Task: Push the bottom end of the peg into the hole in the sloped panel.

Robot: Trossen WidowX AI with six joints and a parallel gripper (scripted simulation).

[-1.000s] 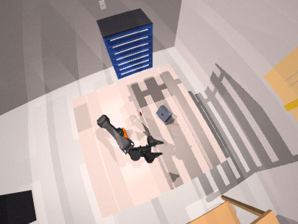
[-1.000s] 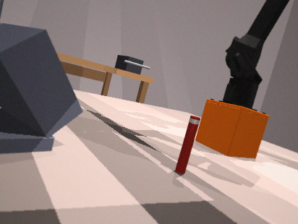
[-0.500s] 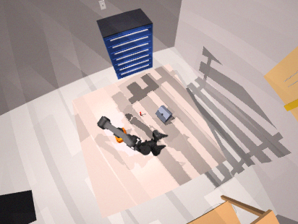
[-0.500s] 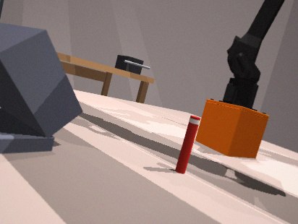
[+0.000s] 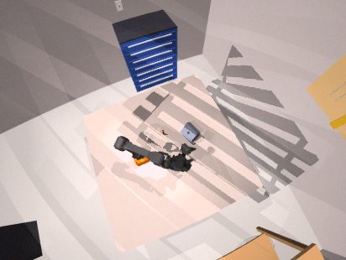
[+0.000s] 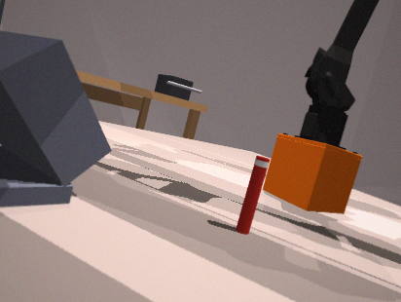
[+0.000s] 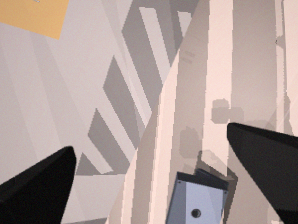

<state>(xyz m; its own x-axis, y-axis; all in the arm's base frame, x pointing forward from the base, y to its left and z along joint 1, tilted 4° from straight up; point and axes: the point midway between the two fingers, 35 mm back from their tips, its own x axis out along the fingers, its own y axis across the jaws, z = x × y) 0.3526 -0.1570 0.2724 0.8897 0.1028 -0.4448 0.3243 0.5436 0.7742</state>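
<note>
Right now the red round peg is 33 cm to the left of my gripper tip, 31 cm below it and 14 cm behind it. Also, from my gripper tip: sloped panel (29 cm below, 25 cm to the left, 8 cm ahead).
</note>
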